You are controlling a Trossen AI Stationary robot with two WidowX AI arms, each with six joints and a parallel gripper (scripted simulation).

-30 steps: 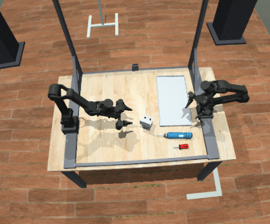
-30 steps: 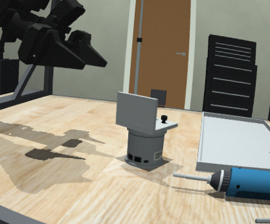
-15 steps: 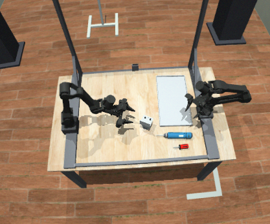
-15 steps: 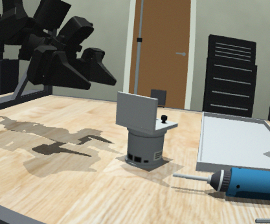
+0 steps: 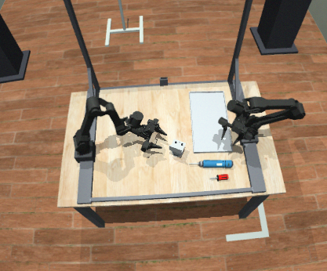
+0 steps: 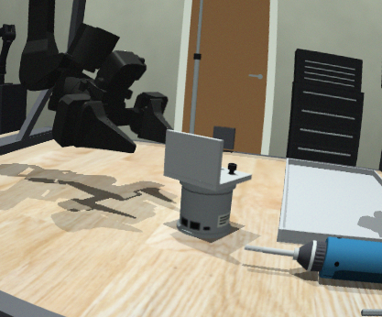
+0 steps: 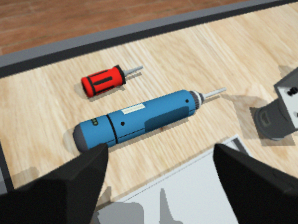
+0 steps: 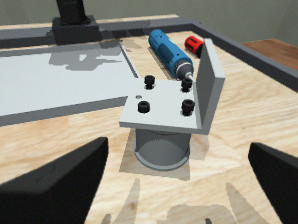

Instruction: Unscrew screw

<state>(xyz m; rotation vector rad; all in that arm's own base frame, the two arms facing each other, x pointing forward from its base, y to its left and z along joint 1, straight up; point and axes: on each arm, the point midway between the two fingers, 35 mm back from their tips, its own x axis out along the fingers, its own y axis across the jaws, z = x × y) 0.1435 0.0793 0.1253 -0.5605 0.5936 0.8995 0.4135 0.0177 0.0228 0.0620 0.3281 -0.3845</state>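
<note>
Now: the grey joint module 40 mm ahead of my right hand, 100 mm to the left of it and 70 mm below it. Round my right hand: l-shaped bracket 40 mm ahead, 100 mm to the left, 20 mm below; then black screw 30 mm ahead, 120 mm to the left, 30 mm below; then white tray 140 mm behind, 310 mm to the left, 90 mm below.
</note>
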